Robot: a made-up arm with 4 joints. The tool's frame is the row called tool. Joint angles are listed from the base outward. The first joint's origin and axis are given. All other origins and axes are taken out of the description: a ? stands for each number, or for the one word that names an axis. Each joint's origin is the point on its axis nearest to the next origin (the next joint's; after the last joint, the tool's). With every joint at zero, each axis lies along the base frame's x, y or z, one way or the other. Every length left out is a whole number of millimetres.
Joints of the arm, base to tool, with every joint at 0 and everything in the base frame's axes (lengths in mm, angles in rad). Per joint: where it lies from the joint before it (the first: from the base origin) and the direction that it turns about. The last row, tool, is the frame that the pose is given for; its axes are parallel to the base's.
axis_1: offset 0 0 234 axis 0 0 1
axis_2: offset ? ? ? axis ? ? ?
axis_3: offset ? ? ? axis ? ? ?
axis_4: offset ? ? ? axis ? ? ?
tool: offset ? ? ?
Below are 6 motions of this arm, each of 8 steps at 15 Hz.
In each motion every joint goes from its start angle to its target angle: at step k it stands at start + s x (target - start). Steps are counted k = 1, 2, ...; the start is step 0. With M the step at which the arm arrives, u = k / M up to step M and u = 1 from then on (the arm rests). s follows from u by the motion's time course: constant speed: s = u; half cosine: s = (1 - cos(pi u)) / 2; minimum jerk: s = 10 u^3 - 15 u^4 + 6 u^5.
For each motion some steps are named. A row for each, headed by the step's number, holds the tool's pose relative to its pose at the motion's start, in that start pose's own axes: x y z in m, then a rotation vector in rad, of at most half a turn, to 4 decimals.
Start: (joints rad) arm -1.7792 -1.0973 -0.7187 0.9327
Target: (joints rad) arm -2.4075 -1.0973 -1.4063 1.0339
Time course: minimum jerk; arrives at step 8
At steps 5, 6, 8:
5: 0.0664 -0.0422 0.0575 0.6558 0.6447 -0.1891
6: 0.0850 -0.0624 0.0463 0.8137 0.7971 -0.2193
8: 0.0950 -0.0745 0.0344 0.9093 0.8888 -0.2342

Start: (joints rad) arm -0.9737 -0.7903 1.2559 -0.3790
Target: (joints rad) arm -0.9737 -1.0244 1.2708 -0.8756
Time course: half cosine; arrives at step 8
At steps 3, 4, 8:
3: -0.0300 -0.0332 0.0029 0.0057 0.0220 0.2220
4: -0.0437 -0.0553 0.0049 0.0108 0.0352 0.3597
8: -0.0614 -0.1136 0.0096 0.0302 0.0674 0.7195

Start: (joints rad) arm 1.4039 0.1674 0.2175 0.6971
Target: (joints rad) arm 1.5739 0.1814 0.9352 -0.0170
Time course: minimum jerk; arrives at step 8
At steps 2, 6, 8:
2: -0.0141 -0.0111 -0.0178 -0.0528 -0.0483 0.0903
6: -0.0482 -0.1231 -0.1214 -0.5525 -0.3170 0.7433
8: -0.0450 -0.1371 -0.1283 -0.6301 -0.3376 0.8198

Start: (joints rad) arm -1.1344 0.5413 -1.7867 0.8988
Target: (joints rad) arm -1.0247 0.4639 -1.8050 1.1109
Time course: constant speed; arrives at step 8
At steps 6, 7, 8:
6: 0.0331 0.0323 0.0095 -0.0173 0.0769 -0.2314
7: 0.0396 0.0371 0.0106 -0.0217 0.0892 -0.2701
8: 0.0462 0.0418 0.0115 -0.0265 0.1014 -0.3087

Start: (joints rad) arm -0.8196 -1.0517 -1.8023 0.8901
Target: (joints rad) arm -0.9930 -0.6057 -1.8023 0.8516
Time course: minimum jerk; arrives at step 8
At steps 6, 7, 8:
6: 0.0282 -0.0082 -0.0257 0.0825 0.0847 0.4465
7: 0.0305 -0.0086 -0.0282 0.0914 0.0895 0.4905
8: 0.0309 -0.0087 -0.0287 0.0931 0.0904 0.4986

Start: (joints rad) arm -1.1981 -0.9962 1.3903 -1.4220
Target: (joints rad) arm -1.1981 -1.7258 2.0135 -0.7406
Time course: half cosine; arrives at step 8
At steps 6, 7, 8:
6: 0.0233 0.2634 0.0233 -0.2632 0.4353 0.0588
7: 0.0092 0.2982 0.0177 -0.3316 0.4615 0.0696
8: 0.0032 0.3102 0.0153 -0.3569 0.4685 0.0736

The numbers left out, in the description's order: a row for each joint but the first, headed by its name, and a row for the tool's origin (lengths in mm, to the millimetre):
axis_2: xyz -132 -13 0, axis 0 -1 0
axis_3: xyz 91 0 -309, axis -1 0 0
axis_4: xyz 0 56 166, axis 0 0 -1
tool: xyz -207 74 0

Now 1 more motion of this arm.
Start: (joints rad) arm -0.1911 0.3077 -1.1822 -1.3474
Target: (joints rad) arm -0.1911 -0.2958 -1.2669 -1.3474
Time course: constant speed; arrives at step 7
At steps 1, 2, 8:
1: -0.0056 0.0311 -0.0002 0.0341 -0.0047 -0.0800
2: -0.0087 0.0628 0.0007 0.0672 -0.0095 -0.1604
8: 0.0145 0.2212 0.0199 0.2180 -0.0347 -0.5678

